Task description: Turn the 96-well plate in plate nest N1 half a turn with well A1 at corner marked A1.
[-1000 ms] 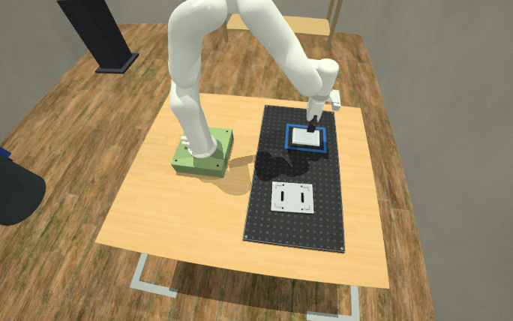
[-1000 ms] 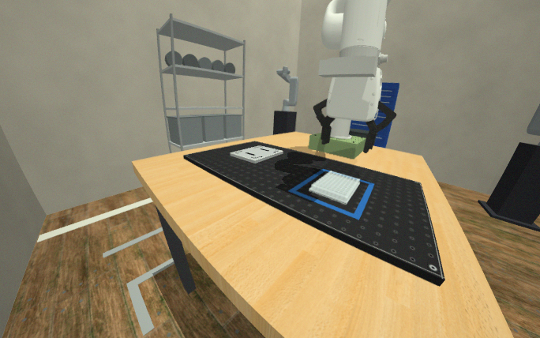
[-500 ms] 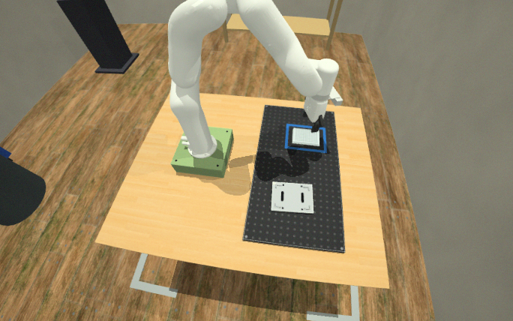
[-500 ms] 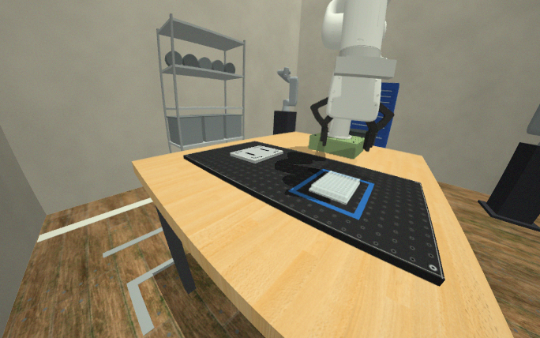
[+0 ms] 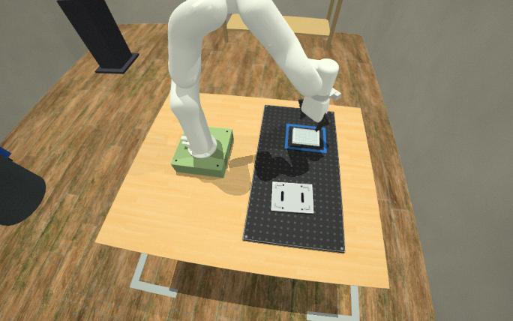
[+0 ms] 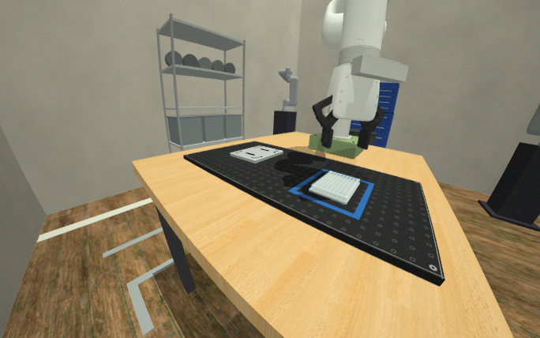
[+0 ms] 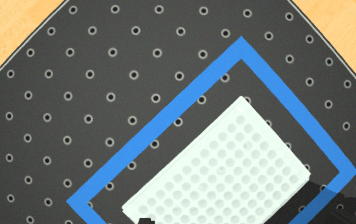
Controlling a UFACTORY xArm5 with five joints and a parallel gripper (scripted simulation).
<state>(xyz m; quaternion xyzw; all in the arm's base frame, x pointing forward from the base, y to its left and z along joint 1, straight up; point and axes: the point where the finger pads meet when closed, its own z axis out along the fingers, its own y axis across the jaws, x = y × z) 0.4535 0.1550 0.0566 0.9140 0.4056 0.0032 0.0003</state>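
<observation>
Now: the white 96-well plate 100 mm below my hand. The rest, counted from my hand: plate nest N1: 50 mm behind, 320 mm to the right, 100 mm below.
</observation>
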